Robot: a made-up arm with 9 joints. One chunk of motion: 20 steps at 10 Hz.
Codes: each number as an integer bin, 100 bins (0 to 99) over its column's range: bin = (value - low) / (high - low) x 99, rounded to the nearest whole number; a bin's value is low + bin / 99 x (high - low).
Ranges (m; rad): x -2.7..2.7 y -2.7..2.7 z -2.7..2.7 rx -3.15..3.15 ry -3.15..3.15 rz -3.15..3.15
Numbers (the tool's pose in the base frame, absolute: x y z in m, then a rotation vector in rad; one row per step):
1: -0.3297 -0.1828 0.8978 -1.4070 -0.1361 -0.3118
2: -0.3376 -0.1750 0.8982 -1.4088 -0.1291 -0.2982
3: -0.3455 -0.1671 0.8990 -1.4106 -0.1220 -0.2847
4: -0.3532 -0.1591 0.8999 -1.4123 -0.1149 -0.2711
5: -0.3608 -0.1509 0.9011 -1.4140 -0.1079 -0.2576
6: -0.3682 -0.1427 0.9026 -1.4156 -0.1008 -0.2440
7: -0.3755 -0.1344 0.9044 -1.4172 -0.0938 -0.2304
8: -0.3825 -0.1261 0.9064 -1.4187 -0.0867 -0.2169
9: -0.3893 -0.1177 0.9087 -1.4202 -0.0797 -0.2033
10: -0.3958 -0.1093 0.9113 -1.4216 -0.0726 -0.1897
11: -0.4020 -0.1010 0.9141 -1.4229 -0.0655 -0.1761
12: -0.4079 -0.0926 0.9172 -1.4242 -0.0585 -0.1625
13: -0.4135 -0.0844 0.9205 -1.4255 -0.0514 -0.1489
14: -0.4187 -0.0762 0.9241 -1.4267 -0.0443 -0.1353
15: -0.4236 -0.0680 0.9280 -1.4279 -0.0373 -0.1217
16: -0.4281 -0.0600 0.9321 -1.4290 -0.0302 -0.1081
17: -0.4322 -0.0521 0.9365 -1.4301 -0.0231 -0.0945
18: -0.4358 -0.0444 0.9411 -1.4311 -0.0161 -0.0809
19: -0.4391 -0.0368 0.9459 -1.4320 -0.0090 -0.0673
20: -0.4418 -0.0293 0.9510 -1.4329 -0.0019 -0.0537
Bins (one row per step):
1: 43 46 66 27 47 45
2: 43 46 66 27 47 45
3: 43 46 66 27 48 45
4: 43 47 66 27 48 45
5: 43 47 66 27 48 45
6: 43 47 66 27 48 46
7: 43 47 66 27 48 46
8: 42 47 66 27 48 46
9: 42 47 66 27 48 46
10: 42 47 66 27 48 47
11: 42 48 66 27 48 47
12: 42 48 66 27 49 47
13: 42 48 66 27 49 47
14: 42 48 66 27 49 47
15: 42 48 67 27 49 48
16: 42 48 67 27 49 48
17: 42 49 67 27 49 48
18: 42 49 67 27 49 48
19: 41 49 67 27 49 48
20: 41 49 67 27 49 49

